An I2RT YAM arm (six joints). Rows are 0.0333 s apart.
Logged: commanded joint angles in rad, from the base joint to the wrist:
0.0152, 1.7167, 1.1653, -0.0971, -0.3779, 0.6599
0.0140, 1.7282, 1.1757, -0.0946, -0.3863, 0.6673
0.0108, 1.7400, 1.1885, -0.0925, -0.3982, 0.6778
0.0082, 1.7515, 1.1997, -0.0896, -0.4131, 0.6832
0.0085, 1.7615, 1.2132, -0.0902, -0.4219, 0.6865
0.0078, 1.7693, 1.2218, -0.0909, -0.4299, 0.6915
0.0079, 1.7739, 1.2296, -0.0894, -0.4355, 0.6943
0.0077, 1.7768, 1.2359, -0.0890, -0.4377, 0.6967
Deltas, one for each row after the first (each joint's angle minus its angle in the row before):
-0.0012, 0.0115, 0.0104, 0.0025, -0.0084, 0.0074
-0.0032, 0.0118, 0.0128, 0.0021, -0.0119, 0.0105
-0.0026, 0.0115, 0.0112, 0.0029, -0.0149, 0.0054
0.0003, 0.0100, 0.0135, -0.0006, -0.0088, 0.0033
-0.0007, 0.0078, 0.0086, -0.0007, -0.0080, 0.0050
0.0001, 0.0046, 0.0078, 0.0015, -0.0056, 0.0028
-0.0002, 0.0029, 0.0063, 0.0004, -0.0022, 0.0024

